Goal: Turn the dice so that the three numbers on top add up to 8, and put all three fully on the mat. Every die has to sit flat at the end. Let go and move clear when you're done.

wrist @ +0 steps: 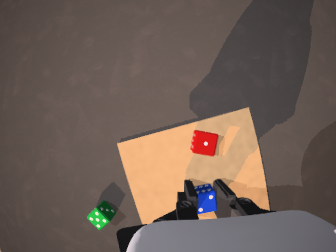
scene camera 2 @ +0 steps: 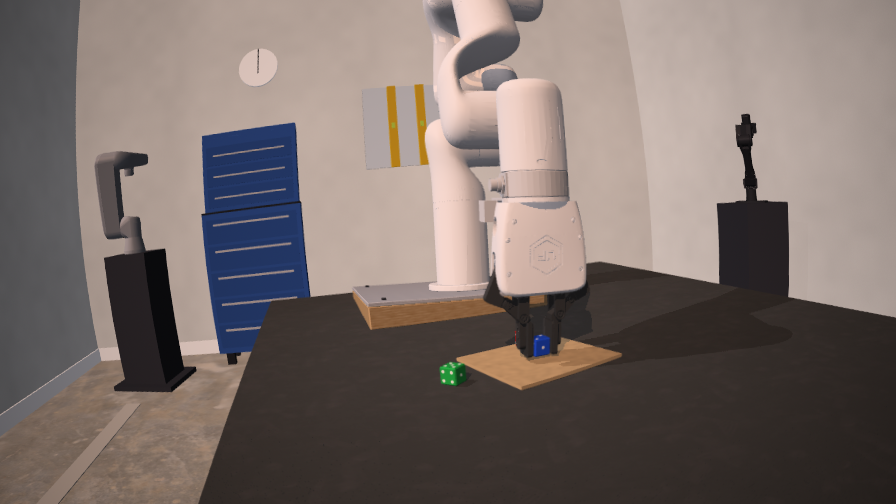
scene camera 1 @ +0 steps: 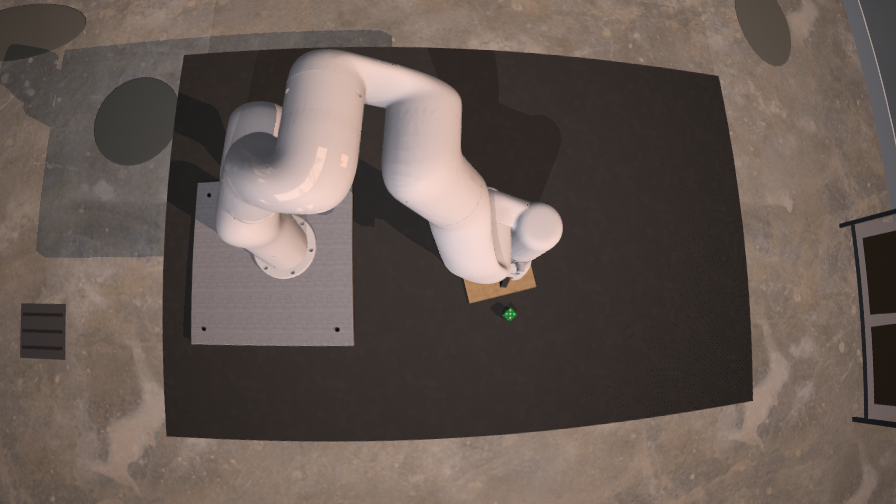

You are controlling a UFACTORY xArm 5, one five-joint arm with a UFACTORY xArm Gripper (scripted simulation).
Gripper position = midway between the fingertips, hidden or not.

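There is a tan mat [scene camera 2: 507,364] in the scene. I also see the mat [scene camera 1: 476,292] through scene camera 1, and the wrist view gives me the mat [wrist: 156,165] too. My gripper [scene camera 2: 538,353] is visible as well, and in the wrist view I find my gripper [wrist: 201,193] again.
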